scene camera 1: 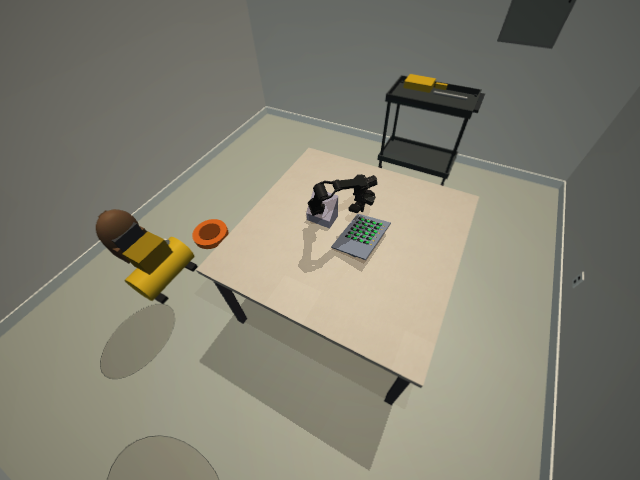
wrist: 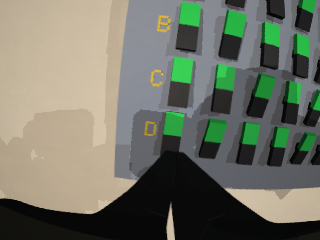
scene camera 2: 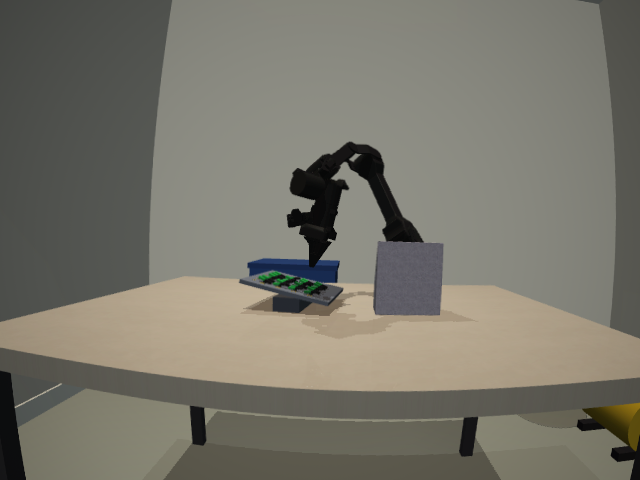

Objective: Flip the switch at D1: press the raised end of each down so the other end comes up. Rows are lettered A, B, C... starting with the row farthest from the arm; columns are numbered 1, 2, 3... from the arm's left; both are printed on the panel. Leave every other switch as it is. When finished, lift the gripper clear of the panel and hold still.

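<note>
My gripper [scene camera 2: 311, 267]: shut, holding nothing. Wrist view as well: gripper [wrist: 172, 160]. Rocker switch [wrist: 170, 141] visible.
</note>
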